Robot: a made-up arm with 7 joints.
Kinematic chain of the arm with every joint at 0, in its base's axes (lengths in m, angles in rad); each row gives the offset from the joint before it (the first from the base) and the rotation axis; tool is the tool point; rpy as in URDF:
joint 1: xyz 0 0 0.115 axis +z
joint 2: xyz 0 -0.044 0.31 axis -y
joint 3: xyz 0 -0.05 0.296 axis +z
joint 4: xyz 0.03 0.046 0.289 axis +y
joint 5: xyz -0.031 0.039 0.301 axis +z
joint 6: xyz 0 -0.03 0.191 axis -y
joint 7: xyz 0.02 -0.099 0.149 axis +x
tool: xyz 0 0 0 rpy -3.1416 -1.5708 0
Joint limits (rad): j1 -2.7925..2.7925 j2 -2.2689..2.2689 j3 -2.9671..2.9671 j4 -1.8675..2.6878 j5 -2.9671..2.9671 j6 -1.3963..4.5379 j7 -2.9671..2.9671
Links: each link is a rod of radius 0.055 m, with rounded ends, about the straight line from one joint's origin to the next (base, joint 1, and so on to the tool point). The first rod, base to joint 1, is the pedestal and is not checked.
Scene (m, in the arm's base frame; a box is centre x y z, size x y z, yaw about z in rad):
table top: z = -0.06
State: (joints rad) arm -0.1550 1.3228 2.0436 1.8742 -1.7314 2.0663 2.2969
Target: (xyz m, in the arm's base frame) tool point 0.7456 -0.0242 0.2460
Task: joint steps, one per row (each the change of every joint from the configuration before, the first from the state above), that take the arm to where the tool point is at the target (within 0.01 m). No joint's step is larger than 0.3 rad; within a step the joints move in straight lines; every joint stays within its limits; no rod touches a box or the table.
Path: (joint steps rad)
1: 0.2884 -0.0295 0.0924 0.0077 -0.0288 -0.0022 0.0000
2: 0.2885 -0.0296 0.0923 0.0078 -0.0289 -0.0021 0.0000
3: 0.2884 -0.0295 0.0923 0.0077 -0.0288 -0.0022 0.0000
4: 0.2884 -0.0296 0.0924 0.0077 -0.0289 -0.0021 0.0000
5: 0.2884 -0.0295 0.0924 0.0077 -0.0288 -0.0022 0.0000
6: 0.2885 -0.0296 0.0923 0.0078 -0.0288 -0.0021 0.0000
7: 0.2884 -0.0295 0.0923 0.0077 -0.0289 -0.0022 0.0000
8: 0.2884 -0.0296 0.0924 0.0077 -0.0288 -0.0021 0.0000
9: 0.2884 -0.0295 0.0923 0.0078 -0.0288 -0.0022 0.0000
10: 0.2885 -0.0296 0.0924 0.0077 -0.0289 -0.0021 0.0000

